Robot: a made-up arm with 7 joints. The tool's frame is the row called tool.
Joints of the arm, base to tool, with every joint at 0 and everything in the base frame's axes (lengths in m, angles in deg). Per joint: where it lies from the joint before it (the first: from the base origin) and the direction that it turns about. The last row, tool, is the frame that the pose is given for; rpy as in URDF.
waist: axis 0 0 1 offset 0 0 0.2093
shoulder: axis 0 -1 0 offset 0 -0.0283 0.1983
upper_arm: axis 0 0 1 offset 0 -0.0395 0.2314
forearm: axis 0 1 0 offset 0.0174 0.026 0.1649
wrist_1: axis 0 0 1 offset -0.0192 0.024 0.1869
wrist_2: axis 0 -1 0 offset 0 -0.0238 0.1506
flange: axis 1 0 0 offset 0.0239 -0.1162 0.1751
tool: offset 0 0 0 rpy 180 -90 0
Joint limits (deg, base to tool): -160..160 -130..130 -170..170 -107..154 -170..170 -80..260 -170..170
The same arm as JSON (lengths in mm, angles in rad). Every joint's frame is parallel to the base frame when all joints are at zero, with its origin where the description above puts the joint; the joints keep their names.
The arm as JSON. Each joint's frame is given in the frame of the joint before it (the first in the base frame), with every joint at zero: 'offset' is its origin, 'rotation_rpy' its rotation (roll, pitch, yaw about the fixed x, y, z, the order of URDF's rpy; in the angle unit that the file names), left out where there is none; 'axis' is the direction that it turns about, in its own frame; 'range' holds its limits. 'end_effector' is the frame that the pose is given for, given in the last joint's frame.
{"length_unit": "mm", "angle_unit": "rad", "chain": [{"id": "waist", "offset": [0.0, 0.0, 209.3], "axis": [0.0, 0.0, 1.0], "range": [-2.7925, 2.7925]}, {"id": "shoulder", "offset": [0.0, -28.3, 198.3], "axis": [0.0, -1.0, 0.0], "range": [-2.2689, 2.2689]}, {"id": "upper_arm", "offset": [0.0, -39.5, 231.4], "axis": [0.0, 0.0, 1.0], "range": [-2.9671, 2.9671]}, {"id": "forearm", "offset": [17.4, 26.0, 164.9], "axis": [0.0, 1.0, 0.0], "range": [-1.8675, 2.6878]}, {"id": "wrist_1", "offset": [-19.2, 24.0, 186.9], "axis": [0.0, 0.0, 1.0], "range": [-2.9671, 2.9671]}, {"id": "wrist_2", "offset": [0.0, -23.8, 150.6], "axis": [0.0, -1.0, 0.0], "range": [-1.3963, 4.5379]}, {"id": "flange", "offset": [23.9, -116.2, 175.1], "axis": [1.0, 0.0, 0.0], "range": [-2.9671, 2.9671]}], "end_effector": {"offset": [0.0, 0.0, 0.0], "rotation_rpy": [3.1416, -1.5708, 0.0]}}
